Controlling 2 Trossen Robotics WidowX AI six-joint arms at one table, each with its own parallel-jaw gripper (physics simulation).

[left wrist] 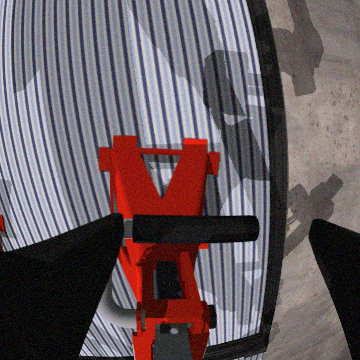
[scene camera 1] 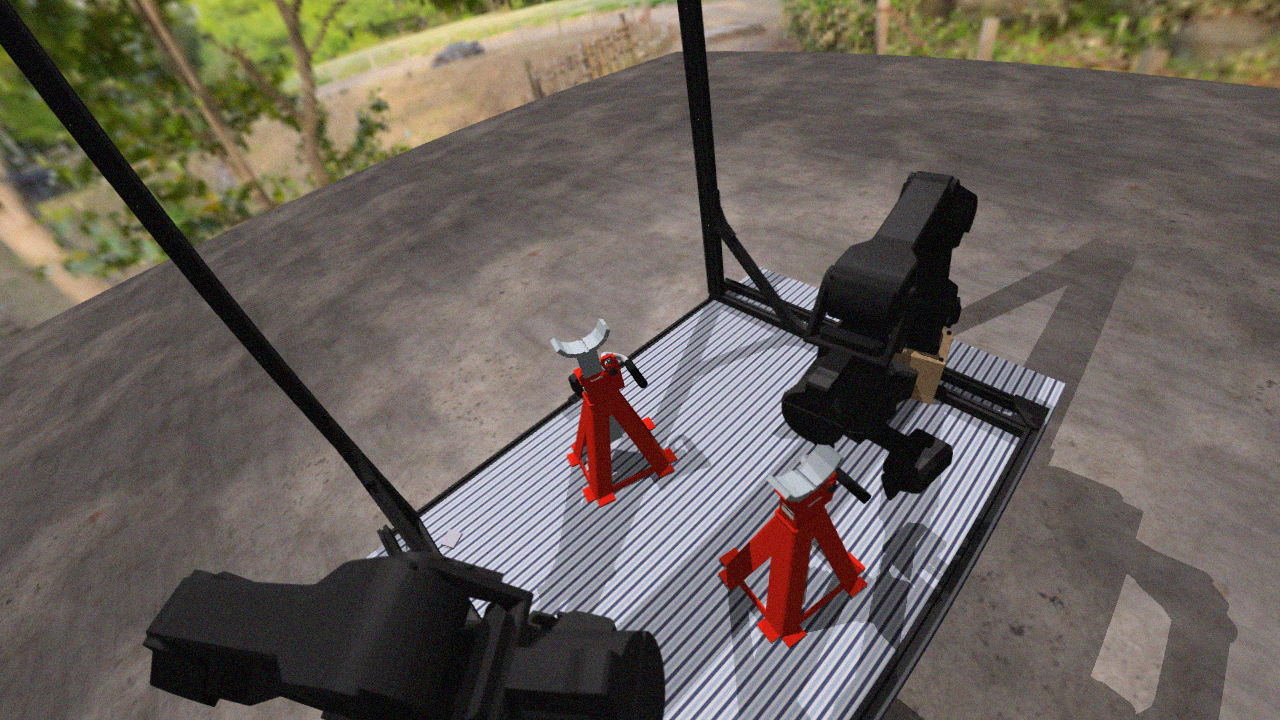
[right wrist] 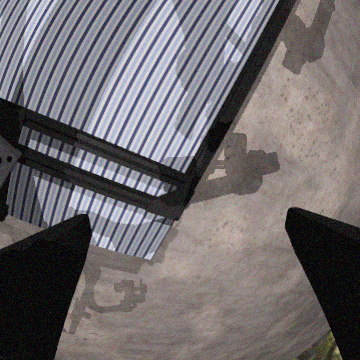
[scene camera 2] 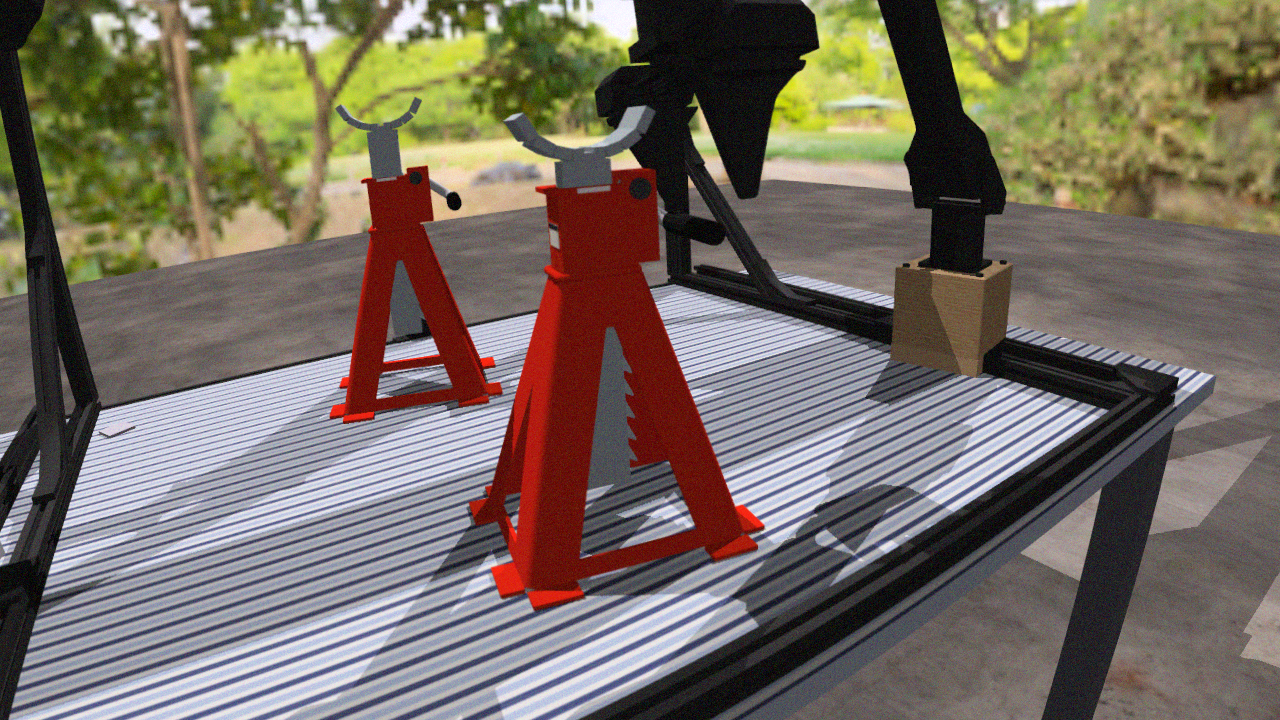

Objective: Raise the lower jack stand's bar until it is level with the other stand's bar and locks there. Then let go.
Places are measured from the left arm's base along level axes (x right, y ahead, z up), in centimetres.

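Pixels of known places: left gripper, fingertip midpoint: (left wrist: 222, 227) (scene camera 1: 859, 476) (scene camera 2: 709, 204); right gripper, fingertip midpoint: (right wrist: 190, 222); left arm's base, origin of the base link: (scene camera 1: 921, 340) (scene camera 2: 955, 264).
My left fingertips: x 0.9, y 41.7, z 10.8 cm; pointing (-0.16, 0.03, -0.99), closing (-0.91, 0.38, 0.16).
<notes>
For each thing: its top centre in the pictures, then the offset to it from my left fingertips. "pt": a spot on its surface instead. Level surfaces: height alone.
- curved saddle, surface spot: (scene camera 1: 805, 476) pt dy +5.4, dx +4.9, dz +3.9 cm
- striped table, its level: dz -21.3 cm
- small pale tile, middle of its top: (scene camera 2: 116, 428) (scene camera 1: 451, 538) dy +30.3, dx +57.6, dz -21.0 cm
The nearer red jack stand (scene camera 1: 785, 573) (scene camera 2: 554, 394) (left wrist: 160, 200) stands upright. Its grey bar (scene camera 2: 583, 172) (left wrist: 172, 345) sticks out a short way under a curved saddle (scene camera 1: 805, 476). The other red stand (scene camera 1: 597, 447) (scene camera 2: 398, 204) has its bar (scene camera 2: 384, 154) (scene camera 1: 588, 361) farther out. The nearer stand's black lever grip (scene camera 1: 852, 486) (scene camera 2: 696, 229) (left wrist: 195, 229) points sideways. My left gripper (left wrist: 222, 227) (scene camera 1: 861, 467) is open and empty above that lever; the grip shows between the fingertips in the left wrist view. My right gripper (right wrist: 190, 222) is open and empty, away from both stands.
A black frame with uprights (scene camera 1: 700, 161) edges the striped table (scene camera 1: 501, 501) (scene camera 2: 268, 626). A wooden block (scene camera 1: 923, 376) (scene camera 2: 939, 322) carries the left arm. The right arm (scene camera 1: 402, 644) is at the lower left of scene camera 1. A small pale tile (scene camera 1: 452, 539) (scene camera 2: 116, 429) lies near the frame.
</notes>
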